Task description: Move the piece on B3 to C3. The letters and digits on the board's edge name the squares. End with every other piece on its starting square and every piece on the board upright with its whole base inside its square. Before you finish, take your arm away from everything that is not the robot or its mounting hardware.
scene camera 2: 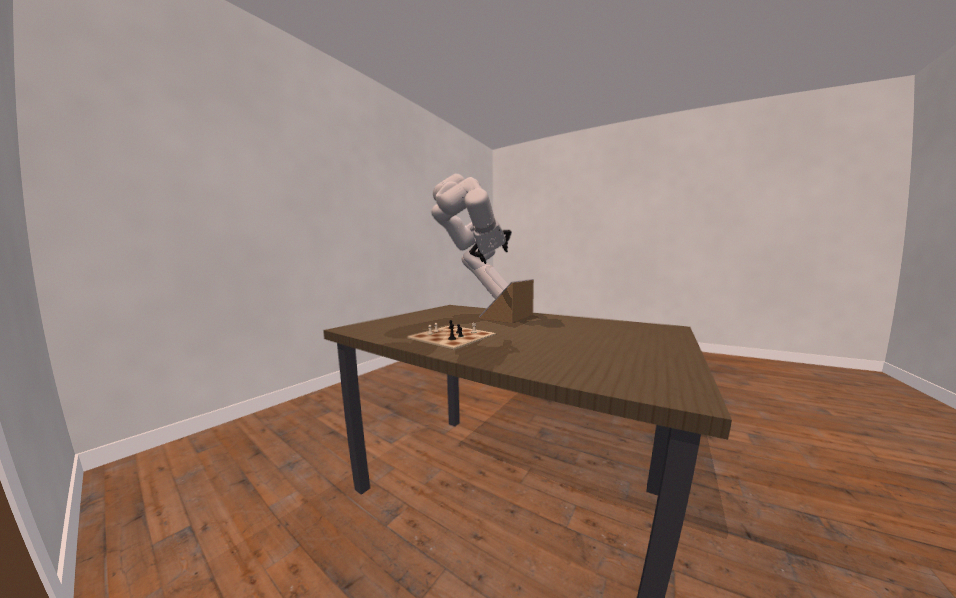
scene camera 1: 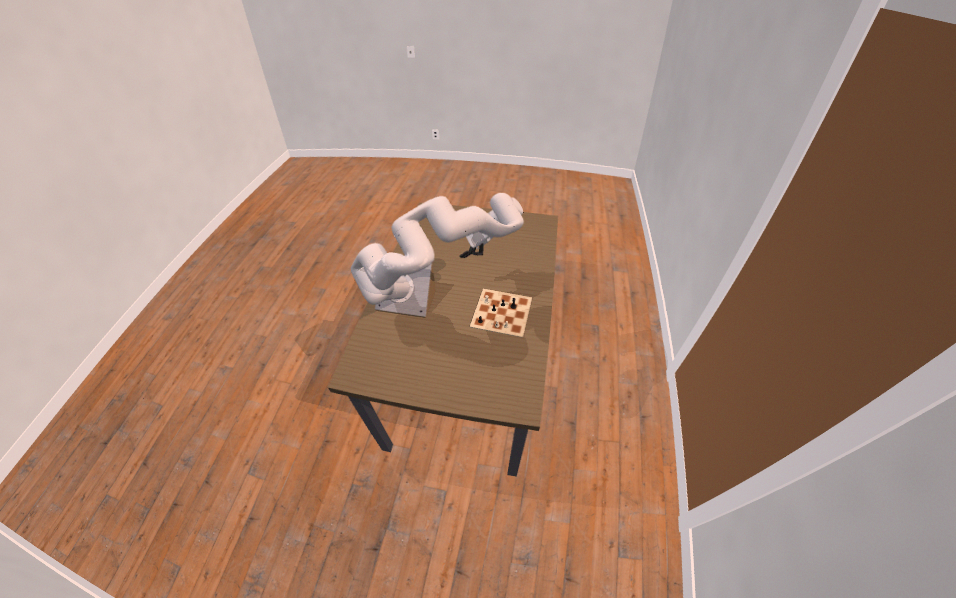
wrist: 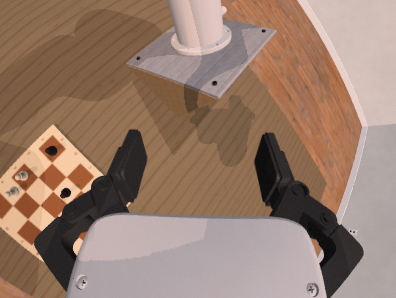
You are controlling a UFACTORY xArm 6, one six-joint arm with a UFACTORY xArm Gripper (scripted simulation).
Labels:
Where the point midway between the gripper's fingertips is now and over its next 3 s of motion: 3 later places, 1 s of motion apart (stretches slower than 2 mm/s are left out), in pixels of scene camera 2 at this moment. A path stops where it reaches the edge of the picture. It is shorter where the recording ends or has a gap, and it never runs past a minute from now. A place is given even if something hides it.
My gripper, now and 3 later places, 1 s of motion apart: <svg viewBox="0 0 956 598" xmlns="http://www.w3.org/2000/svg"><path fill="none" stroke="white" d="M494 255L448 282L412 309L411 293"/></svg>

